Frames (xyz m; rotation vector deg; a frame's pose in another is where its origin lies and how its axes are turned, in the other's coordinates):
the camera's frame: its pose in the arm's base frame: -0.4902 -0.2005 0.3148 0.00 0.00 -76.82
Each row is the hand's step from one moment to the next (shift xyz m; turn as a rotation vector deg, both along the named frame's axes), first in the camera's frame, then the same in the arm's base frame.
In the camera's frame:
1: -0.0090 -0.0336 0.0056 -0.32 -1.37 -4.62
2: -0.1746 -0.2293 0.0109 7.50 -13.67 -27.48
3: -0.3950 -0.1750 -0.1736 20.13 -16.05 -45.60
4: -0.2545 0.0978 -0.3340 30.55 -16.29 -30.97
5: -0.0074 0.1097 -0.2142 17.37 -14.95 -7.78
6: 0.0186 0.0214 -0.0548 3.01 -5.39 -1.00
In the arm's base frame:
1: -0.0348 0.0011 0.0056 -1.41 0.00 -4.62
2: -0.2631 0.1177 0.0109 -11.60 -10.42 -27.48
3: -0.2605 0.3447 -0.1736 -11.04 -23.26 -45.60
4: 0.0372 0.2701 -0.3340 -8.90 -33.46 -30.97
5: 0.1051 0.0322 -0.2142 -10.60 -20.32 -7.78
6: 0.0251 -0.0132 -0.0548 -4.56 -4.16 -1.00

